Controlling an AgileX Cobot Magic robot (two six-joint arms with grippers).
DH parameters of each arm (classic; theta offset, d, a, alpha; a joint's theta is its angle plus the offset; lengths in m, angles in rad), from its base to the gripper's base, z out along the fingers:
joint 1: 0 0.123 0 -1.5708
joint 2: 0.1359 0 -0.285 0
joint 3: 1.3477 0 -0.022 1.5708
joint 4: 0 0.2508 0 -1.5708
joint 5: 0 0 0.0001 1.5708
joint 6: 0 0.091 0 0
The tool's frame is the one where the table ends.
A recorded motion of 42 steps. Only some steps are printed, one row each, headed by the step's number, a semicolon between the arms.
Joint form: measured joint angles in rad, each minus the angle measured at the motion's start. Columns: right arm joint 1, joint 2, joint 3, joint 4, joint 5, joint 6; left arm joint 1, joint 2, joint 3, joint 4, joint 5, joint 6.
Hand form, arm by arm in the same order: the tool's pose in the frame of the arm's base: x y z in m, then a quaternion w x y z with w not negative. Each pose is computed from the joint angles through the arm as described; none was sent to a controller.
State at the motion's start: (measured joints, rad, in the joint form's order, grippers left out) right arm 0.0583 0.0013 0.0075 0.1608 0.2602 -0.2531; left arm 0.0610 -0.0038 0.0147 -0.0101 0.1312 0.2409
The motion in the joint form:
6: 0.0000 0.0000 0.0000 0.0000 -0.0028 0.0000; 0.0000 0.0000 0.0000 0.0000 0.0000 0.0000
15: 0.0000 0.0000 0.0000 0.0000 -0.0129 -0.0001; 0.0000 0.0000 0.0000 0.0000 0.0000 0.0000
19: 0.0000 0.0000 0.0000 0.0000 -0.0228 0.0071; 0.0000 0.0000 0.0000 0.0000 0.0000 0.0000
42: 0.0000 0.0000 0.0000 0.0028 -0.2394 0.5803; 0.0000 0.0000 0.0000 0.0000 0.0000 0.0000
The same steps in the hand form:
6: 0.0552 0.0070 0.1876 0.64234 -0.07269 0.76296 0.00303; 0.0566 0.0033 0.1965 0.68020 0.06207 0.72359 0.09949
15: 0.0553 0.0068 0.1884 0.64616 -0.07190 0.75981 0.00239; 0.0566 0.0033 0.1965 0.68020 0.06207 0.72359 0.09949
19: 0.0555 0.0067 0.1893 0.64987 -0.06836 0.75696 0.00413; 0.0566 0.0033 0.1965 0.68020 0.06207 0.72359 0.09949
42: 0.0567 0.0036 0.2087 0.69972 0.14605 0.67063 0.19828; 0.0566 0.0033 0.1965 0.68020 0.06207 0.72359 0.09949

